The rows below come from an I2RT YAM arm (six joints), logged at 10 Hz.
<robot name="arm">
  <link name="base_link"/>
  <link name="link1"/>
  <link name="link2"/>
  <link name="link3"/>
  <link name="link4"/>
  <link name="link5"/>
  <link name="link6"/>
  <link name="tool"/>
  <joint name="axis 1" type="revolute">
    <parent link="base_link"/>
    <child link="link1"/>
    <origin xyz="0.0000 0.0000 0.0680" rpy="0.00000 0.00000 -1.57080"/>
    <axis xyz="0 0 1"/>
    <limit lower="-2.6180" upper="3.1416"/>
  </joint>
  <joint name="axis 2" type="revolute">
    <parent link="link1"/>
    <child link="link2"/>
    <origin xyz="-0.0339 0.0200 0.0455" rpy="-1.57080 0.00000 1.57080"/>
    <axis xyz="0 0 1"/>
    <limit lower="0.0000" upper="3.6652"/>
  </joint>
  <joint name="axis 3" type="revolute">
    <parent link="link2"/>
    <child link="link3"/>
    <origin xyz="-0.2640 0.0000 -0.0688" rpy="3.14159 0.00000 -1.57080"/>
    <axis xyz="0 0 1"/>
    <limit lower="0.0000" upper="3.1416"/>
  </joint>
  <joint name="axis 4" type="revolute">
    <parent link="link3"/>
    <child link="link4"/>
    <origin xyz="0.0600 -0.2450 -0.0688" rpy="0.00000 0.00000 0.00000"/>
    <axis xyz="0 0 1"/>
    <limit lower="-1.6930" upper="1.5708"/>
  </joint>
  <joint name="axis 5" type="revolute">
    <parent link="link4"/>
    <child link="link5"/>
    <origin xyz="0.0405 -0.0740 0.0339" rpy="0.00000 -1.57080 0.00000"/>
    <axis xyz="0 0 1"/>
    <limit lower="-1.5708" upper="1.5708"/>
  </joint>
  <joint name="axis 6" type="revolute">
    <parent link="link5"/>
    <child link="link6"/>
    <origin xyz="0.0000 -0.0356 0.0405" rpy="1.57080 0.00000 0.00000"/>
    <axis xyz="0 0 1"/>
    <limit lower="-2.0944" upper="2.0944"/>
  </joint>
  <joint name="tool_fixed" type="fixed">
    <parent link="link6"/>
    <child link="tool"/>
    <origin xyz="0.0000 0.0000 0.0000" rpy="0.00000 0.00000 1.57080"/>
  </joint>
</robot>
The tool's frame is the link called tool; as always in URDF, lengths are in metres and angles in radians.
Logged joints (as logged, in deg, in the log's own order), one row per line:
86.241, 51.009, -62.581, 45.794, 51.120, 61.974
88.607, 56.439, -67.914, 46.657, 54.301, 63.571
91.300, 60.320, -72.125, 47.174, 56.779, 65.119
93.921, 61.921, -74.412, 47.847, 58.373, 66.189
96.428, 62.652, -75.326, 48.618, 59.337, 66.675
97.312, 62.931, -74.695, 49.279, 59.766, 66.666
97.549, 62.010, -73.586, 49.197, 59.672, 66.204
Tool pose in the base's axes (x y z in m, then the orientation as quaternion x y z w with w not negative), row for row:
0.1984, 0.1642, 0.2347, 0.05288, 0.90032, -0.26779, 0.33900
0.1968, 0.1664, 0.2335, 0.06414, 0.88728, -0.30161, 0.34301
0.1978, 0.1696, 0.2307, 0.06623, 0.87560, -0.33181, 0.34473
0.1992, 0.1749, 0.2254, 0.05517, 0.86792, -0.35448, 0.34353
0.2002, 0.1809, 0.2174, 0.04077, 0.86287, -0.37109, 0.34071
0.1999, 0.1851, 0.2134, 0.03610, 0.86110, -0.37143, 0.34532
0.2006, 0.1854, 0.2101, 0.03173, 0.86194, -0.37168, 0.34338
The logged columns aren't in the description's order. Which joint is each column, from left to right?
Columns, left to right: axis 2, axis 6, axis 4, axis 1, axis 5, axis 3.
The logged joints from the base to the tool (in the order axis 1, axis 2, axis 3, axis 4, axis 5, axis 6), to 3 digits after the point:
45.794, 86.241, 61.974, -62.581, 51.120, 51.009
46.657, 88.607, 63.571, -67.914, 54.301, 56.439
47.174, 91.300, 65.119, -72.125, 56.779, 60.320
47.847, 93.921, 66.189, -74.412, 58.373, 61.921
48.618, 96.428, 66.675, -75.326, 59.337, 62.652
49.279, 97.312, 66.666, -74.695, 59.766, 62.931
49.197, 97.549, 66.204, -73.586, 59.672, 62.010

